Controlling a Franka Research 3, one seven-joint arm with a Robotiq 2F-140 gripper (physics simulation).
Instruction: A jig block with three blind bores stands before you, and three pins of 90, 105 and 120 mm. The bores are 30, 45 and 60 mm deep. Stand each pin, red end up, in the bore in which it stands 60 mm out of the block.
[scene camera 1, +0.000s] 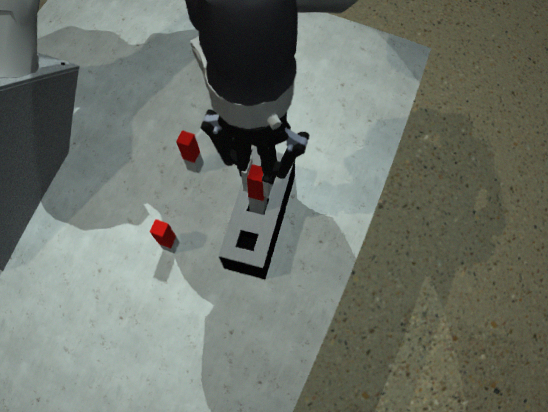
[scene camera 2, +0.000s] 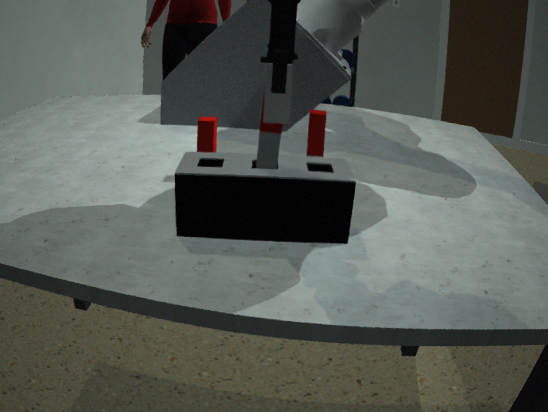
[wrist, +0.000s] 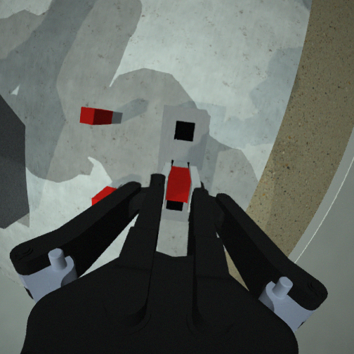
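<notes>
The jig block (scene camera 1: 256, 252) (scene camera 2: 265, 207) (wrist: 170, 145) is grey on top with dark sides and has three square bores in a row. My gripper (scene camera 1: 256, 176) (scene camera 2: 276, 107) (wrist: 179, 174) is shut on a red-ended pin (scene camera 1: 257, 204) (scene camera 2: 269, 150) (wrist: 178, 187), red end up. Its lower end is in the mouth of the middle bore, leaning slightly; its depth is hidden. The two outer bores hold no pin. A shorter pin (scene camera 1: 162, 233) (scene camera 2: 207, 134) (wrist: 102, 194) and a taller-looking pin (scene camera 1: 188, 146) (scene camera 2: 316, 132) (wrist: 96, 116) stand red end up beside the block, on the robot's side.
The grey robot pedestal (scene camera 1: 32, 150) (scene camera 2: 215, 95) (wrist: 11, 175) stands beyond the two free pins. The pale table (scene camera 1: 120, 345) (scene camera 2: 425, 280) (wrist: 225, 45) ends beyond the block at the speckled floor (scene camera 1: 450, 250) (scene camera 2: 200, 370). A person in red (scene camera 2: 192, 12) stands behind.
</notes>
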